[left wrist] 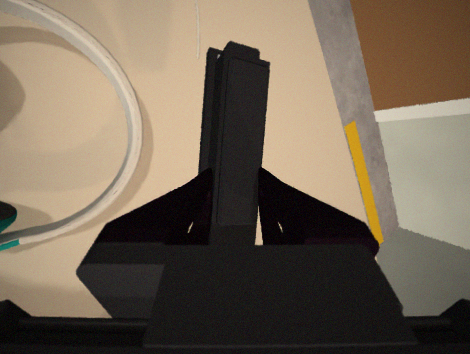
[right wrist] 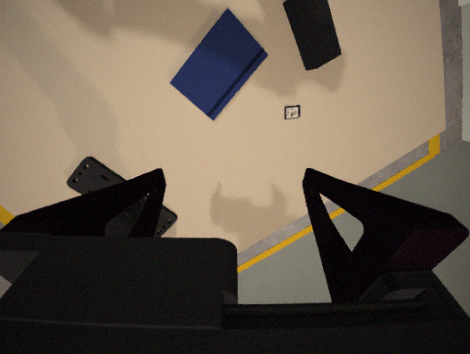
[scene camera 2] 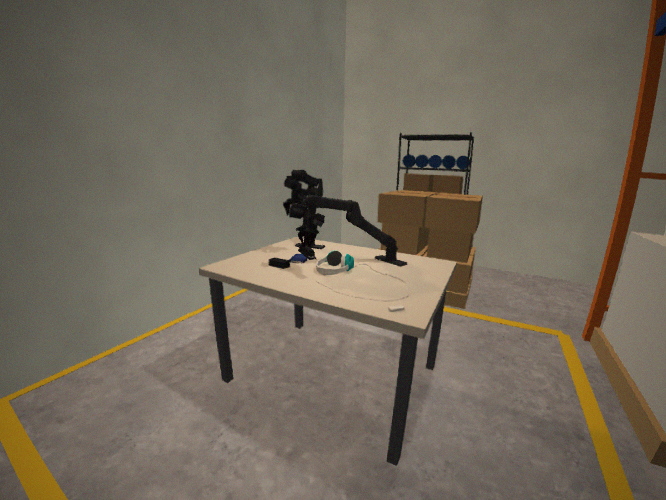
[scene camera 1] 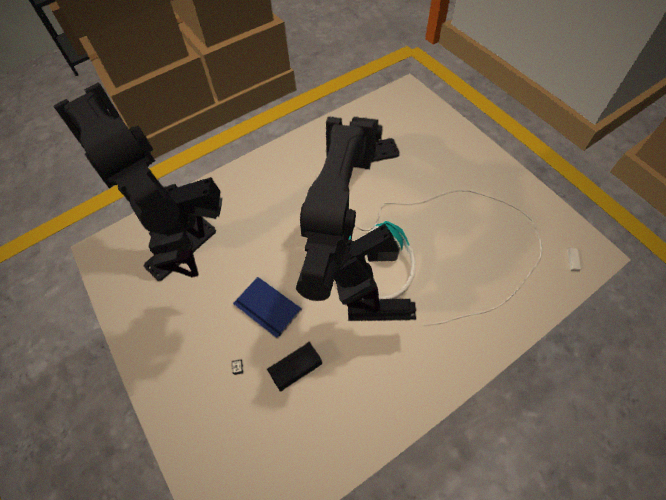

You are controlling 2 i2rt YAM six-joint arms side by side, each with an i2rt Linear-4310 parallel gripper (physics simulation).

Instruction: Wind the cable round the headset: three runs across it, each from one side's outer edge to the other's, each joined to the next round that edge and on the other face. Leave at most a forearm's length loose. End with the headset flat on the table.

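Places are measured from the left arm's base along level axes (x up, y left, z back), in metres.
Pixels of known places: left gripper, fingertip midpoint: (left wrist: 235, 176) (scene camera 2: 306, 247) (scene camera 1: 375, 305); right gripper, fingertip midpoint: (right wrist: 234, 176) (scene camera 1: 198, 256); left arm's base at its link origin: (scene camera 2: 390, 261); right arm's base at its link origin: (scene camera 1: 181, 248).
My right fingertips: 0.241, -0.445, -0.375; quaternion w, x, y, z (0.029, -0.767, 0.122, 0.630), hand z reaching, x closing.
Ahead of a thing's pixels: the offset from my right fingertips to its top centre, as dx, dy, dz. "pt": to the spot under its first point.
The headset (scene camera 1: 413, 263) (scene camera 2: 349, 262) (left wrist: 135, 120), with a white band and teal cups, lies on the table, partly hidden by the left arm in scene camera 1. Its thin white cable @(pt -0.238, +0.800, -0.051) (scene camera 1: 540, 247) (scene camera 2: 376, 299) lies in one wide loop at its right, not around it; the loose end of the cable @(pt -0.239, +0.460, -0.170) (left wrist: 197, 30) shows at the top in the left wrist view. My left gripper (scene camera 1: 371, 307) (left wrist: 235, 176) is shut on a long black stapler-like bar @(-0.093, +0.329, -0.148) (scene camera 1: 398, 309) (left wrist: 240, 120), above the table beside the headset band. My right gripper (scene camera 1: 172, 273) (right wrist: 234, 176) is open and empty, high over the table's left part.
A blue book @(-0.229, +0.088, -0.032) (scene camera 1: 267, 306) (right wrist: 215, 65), a black block @(-0.206, +0.125, -0.191) (scene camera 1: 294, 365) (scene camera 2: 278, 262) (right wrist: 315, 35) and a small black-and-white square @(pt -0.239, -0.002, -0.158) (scene camera 1: 237, 367) (right wrist: 292, 112) lie left of and below the headset. A white stick @(-0.229, +0.863, -0.106) (scene camera 1: 574, 259) (scene camera 2: 396, 308) lies near the right table corner.
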